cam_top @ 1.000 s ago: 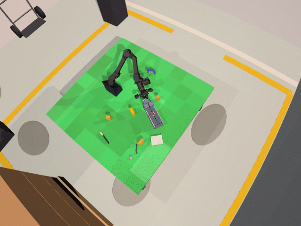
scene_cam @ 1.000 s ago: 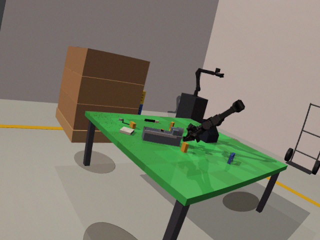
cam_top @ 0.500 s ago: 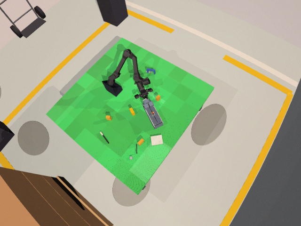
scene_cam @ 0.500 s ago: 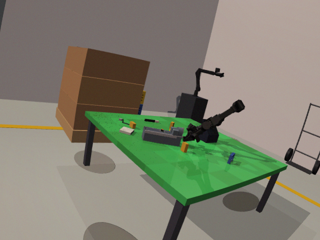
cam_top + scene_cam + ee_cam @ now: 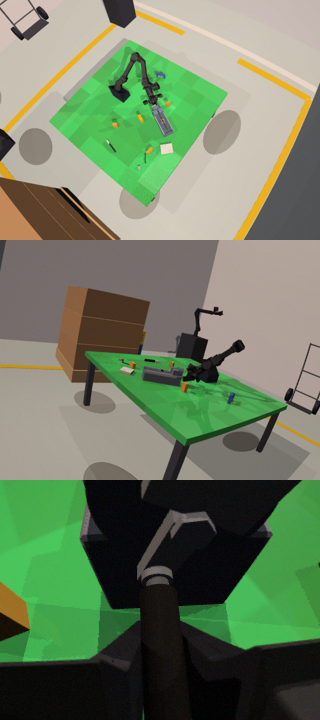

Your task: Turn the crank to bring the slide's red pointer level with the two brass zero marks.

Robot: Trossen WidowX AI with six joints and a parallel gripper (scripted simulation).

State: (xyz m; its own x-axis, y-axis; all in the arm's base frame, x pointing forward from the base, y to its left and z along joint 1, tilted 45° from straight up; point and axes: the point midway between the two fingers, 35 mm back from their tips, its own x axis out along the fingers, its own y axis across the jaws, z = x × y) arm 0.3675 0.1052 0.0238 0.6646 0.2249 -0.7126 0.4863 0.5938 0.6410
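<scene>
The dark handle lies 3 cm above my gripper tip, 2 cm behind it and 1 cm to the left of it. Also, from my gripper tip: blue bracket 32 cm to the left, 18 cm behind; red pointer 14 cm ahead, 9 cm to the right, 5 cm above; white pad 30 cm ahead, 27 cm to the right, 2 cm below.
</scene>
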